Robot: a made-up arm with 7 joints.
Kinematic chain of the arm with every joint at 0, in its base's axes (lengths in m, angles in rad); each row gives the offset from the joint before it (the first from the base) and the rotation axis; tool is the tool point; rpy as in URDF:
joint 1: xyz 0 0 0.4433 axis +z
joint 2: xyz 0 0 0 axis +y
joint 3: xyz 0 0 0.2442 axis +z
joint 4: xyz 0.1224 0 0 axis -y
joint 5: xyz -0.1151 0 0.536 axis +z
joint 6: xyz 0 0 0 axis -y
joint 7: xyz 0.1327 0 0 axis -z
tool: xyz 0 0 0 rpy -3.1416 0 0
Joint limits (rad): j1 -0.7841..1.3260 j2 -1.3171..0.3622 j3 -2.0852..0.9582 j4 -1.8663..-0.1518 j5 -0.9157..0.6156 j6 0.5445..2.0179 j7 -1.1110..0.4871
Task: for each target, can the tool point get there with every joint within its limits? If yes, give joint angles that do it. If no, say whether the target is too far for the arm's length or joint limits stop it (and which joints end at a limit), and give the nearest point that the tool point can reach.
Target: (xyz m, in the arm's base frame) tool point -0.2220 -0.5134 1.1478
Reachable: yes | joints 0.2537 -1.0587 -0.8176 -0.9616 0.3014 0.9362 -0.7402
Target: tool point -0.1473 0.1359 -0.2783
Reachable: no: joint limits stop it (at a limit: joint 1, joint 2, joint 3, joint 4, joint 5, joint 6) | nearest point -0.5610 -0.2562 0.0554 | short by 0.660 m
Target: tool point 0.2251 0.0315 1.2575
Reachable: yes | joints 0.5522 -0.9977 -0.1102 -1.7264 0.2467 1.6669 -0.8811
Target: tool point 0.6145 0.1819 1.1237
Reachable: yes | joints 0.9344 -0.0118 -0.6807 -1.0942 -0.7918 1.8595 -0.6885
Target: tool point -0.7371 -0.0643 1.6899
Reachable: no: too far | nearest point -0.4851 -0.0423 1.2637 | short by 0.496 m
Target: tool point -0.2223 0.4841 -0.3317
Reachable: no: joint limits stop it (at a limit: joint 1, joint 2, joint 4, joint 6) | nearest point -0.1572 0.6689 0.2863 | short by 0.648 m
